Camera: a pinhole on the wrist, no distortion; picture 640 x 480 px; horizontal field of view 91.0 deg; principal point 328.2 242.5 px. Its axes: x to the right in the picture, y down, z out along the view. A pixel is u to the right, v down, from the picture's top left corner.
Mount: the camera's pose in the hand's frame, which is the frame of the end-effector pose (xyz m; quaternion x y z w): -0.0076 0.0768 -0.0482 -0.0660 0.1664 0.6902 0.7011
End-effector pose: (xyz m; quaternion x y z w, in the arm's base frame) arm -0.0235 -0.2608 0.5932 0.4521 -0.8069 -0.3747 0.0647
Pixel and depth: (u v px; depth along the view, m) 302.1 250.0 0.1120
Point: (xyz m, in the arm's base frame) -0.1244 -0.2002 0.6183
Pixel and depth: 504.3 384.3 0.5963
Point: -0.5114 0.3125 0.7212
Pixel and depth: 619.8 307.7 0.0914
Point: -0.1483 -0.1850 0.7118
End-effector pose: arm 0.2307 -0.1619 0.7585 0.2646 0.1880 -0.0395 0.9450
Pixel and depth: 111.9 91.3 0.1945
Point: 0.3926 -0.2357 0.8500
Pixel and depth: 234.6 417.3 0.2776
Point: 0.2226 -0.2180 1.0542
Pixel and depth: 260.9 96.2 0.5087
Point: 0.6749 -0.2661 1.0481
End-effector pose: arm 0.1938 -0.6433 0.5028 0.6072 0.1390 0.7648 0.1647
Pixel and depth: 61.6 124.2 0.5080
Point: 0.6816 -0.3702 0.7793
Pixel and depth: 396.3 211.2 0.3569
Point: 0.4051 -0.8465 0.7375
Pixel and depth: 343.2 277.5 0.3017
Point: 0.4058 -0.8109 0.6349
